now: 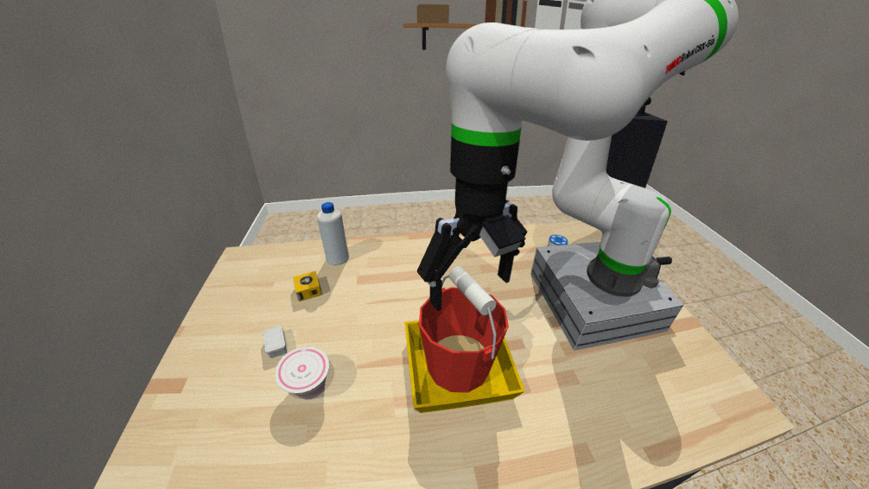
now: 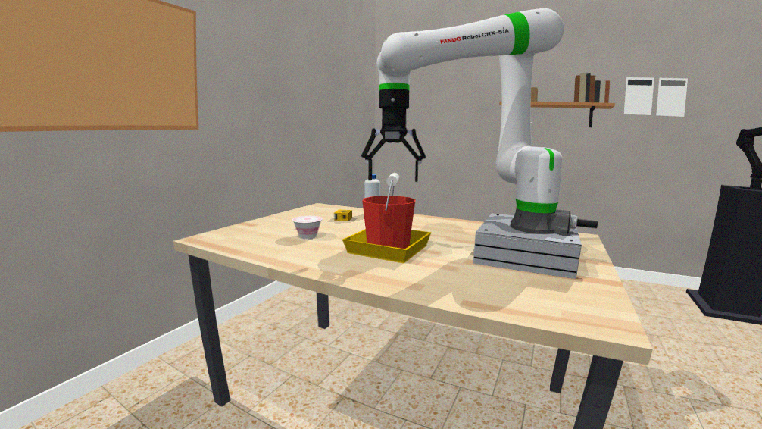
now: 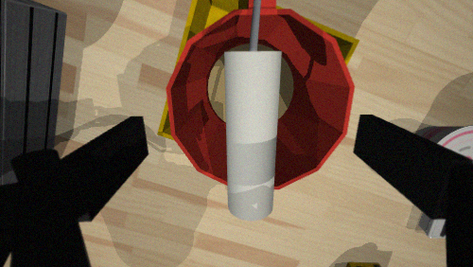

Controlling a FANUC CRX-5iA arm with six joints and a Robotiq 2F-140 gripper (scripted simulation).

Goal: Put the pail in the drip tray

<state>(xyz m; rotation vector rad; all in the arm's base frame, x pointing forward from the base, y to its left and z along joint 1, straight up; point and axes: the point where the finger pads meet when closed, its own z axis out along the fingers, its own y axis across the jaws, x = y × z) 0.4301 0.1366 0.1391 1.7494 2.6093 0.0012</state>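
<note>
My hand is 30 mm above the pail handle. From my hand the other things lie so: yellow drip tray 10 mm ahead, 220 mm below; red pail 10 mm ahead, 100 mm below; pink-lidded cup 340 mm ahead, 30 mm to the left, 200 mm below.
</note>
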